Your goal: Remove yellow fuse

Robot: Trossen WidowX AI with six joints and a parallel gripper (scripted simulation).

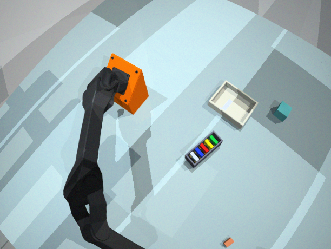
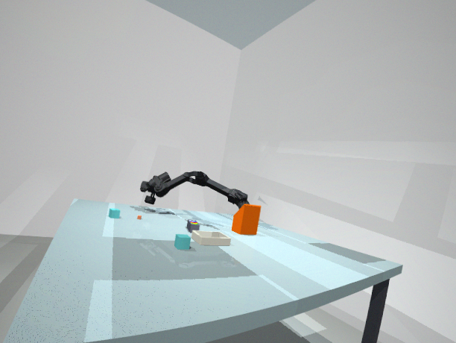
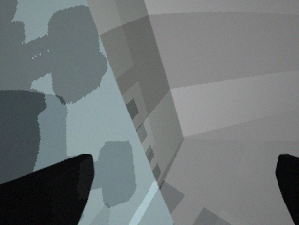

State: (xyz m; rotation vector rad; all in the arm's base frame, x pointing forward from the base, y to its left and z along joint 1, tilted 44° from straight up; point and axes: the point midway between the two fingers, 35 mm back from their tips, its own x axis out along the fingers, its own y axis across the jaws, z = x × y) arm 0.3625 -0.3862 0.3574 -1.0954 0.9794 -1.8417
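Right now my gripper tip is 40 mm past the yellow fuse, 550 mm to the right of it and 80 mm above it. From my gripper tip the other things lie so: blue fuse 50 mm behind, 520 mm to the left, 80 mm below; orange piece 160 mm ahead, 340 mm to the left, 100 mm below; white fuse 60 mm behind, 500 mm to the left, 80 mm below.
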